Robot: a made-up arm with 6 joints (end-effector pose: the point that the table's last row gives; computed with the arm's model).
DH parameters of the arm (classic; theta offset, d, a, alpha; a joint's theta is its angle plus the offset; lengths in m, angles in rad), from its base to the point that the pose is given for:
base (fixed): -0.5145 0 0.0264 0
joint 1: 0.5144 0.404 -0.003 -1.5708
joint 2: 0.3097 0 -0.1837 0
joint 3: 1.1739 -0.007 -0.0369 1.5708
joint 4: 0 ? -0.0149 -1.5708
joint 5: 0 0.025 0.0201 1.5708
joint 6: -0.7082 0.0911 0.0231 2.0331
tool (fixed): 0.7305 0.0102 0 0
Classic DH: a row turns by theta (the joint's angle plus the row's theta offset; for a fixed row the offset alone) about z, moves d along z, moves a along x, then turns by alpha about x.
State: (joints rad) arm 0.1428 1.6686 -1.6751 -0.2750 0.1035 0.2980
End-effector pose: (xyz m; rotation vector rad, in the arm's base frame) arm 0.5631 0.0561 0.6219 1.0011 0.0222 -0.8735
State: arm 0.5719 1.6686 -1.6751 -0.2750 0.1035 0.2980
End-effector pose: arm 0.4854 0.2746 0.6219 0.9496 0.2291 -0.4802
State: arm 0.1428 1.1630 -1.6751 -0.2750 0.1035 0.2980
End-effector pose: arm 0.3909 0.0314 0.8598 1.2642 -0.3729 -0.6059
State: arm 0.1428 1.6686 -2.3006 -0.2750 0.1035 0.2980
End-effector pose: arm 0.4456 0.0392 0.8905 1.3200 -0.4670 -0.5363
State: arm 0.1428 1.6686 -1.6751 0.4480 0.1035 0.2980
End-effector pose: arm 0.5594 0.0775 0.6290 1.6039 0.4794 -0.8687
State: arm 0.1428 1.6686 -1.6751 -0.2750 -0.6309 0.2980
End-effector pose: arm 0.5643 0.0747 0.6870 1.3140 -0.4341 -0.3093
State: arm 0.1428 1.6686 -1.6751 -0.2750 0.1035 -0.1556
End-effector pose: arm 0.5635 0.0530 0.6326 0.6003 -0.2093 -0.8032
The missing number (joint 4, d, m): 0.395
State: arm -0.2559 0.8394 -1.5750 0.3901 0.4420 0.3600
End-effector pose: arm 0.2625 -0.0523 0.8978 1.7476 -0.0693 -0.7257
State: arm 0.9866 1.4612 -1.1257 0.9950 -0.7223 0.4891
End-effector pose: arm 0.3410 0.4029 0.5311 2.1133 1.0999 -0.5651
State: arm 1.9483 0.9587 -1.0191 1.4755 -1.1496 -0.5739
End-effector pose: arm -0.0295 0.3723 0.6900 1.6359 1.1452 -0.3469
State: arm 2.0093 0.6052 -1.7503 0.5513 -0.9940 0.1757
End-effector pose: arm 0.0790 -0.0426 1.0271 -2.4235 -1.2171 -0.9223
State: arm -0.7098 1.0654 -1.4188 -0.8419 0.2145 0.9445
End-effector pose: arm 0.3013 -0.2889 0.7751 1.1685 -0.7987 -1.5497
